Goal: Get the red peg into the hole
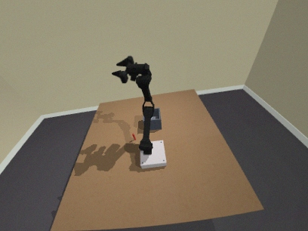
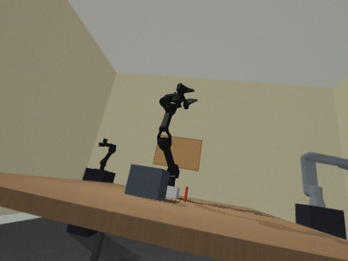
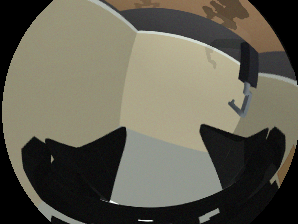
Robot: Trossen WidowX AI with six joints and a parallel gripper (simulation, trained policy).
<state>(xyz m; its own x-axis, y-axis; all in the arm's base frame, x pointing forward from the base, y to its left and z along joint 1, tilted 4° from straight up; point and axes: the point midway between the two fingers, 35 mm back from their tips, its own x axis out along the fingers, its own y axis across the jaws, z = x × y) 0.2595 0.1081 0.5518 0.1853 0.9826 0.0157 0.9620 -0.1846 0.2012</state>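
My gripper tip is now 8 cm past the red peg, 1 cm to the right of it and 59 cm above it. Also, from my gripper tip: light grey plate (10 cm ahead, 16 cm to the right, 59 cm below).
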